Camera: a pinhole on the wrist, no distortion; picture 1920 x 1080 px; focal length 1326.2 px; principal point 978.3 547.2 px. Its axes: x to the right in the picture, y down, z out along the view. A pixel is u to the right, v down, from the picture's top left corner.
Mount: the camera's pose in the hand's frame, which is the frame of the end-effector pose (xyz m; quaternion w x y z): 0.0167 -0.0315 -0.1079 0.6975 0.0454 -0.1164 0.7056
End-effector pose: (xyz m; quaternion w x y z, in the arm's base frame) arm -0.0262 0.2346 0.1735 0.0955 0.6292 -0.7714 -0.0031
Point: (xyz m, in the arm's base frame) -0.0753 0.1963 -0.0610
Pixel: 1461 420
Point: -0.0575 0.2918 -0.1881
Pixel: 1374 756
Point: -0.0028 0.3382 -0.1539
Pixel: 1254 945
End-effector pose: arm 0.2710 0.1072 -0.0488 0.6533 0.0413 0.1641 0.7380
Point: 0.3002 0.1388 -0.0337
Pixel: 1344 329
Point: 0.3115 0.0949 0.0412
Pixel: 1433 736
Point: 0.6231 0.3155 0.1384
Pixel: 493 113
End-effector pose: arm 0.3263 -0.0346 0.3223 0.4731 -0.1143 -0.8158 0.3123
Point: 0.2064 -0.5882 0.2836
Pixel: 370 1043
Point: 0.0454 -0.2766 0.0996
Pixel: 1318 774
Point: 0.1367 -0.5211 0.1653
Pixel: 750 1021
